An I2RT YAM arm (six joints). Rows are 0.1 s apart.
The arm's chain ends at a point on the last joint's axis. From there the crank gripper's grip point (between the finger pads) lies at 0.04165 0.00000 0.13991 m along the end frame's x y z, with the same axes.
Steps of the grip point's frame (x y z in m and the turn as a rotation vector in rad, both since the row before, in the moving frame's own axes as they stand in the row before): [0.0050, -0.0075, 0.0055, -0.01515, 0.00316, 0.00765]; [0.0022, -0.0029, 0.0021, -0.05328, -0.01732, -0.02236]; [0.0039, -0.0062, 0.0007, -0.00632, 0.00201, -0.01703]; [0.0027, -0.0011, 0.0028, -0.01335, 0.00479, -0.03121]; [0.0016, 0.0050, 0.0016, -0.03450, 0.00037, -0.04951]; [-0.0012, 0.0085, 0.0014, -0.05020, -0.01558, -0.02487]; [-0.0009, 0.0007, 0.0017, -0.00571, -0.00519, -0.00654]
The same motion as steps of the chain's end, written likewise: [0.0046, -0.0099, 0.0057, -0.01515, 0.00316, 0.00765]; [0.0046, -0.0095, 0.0016, -0.05328, -0.01732, -0.02236]; [0.0036, -0.0064, 0.0008, -0.00632, 0.00201, -0.01703]; [0.0020, -0.0017, 0.0030, -0.01335, 0.00479, -0.03121]; [0.0015, 0.0022, 0.0017, -0.03450, 0.00037, -0.04951]; [0.0009, 0.0025, 0.0009, -0.05020, -0.01558, -0.02487]; [-0.0002, 0.0002, 0.0015, -0.00571, -0.00519, -0.00654]
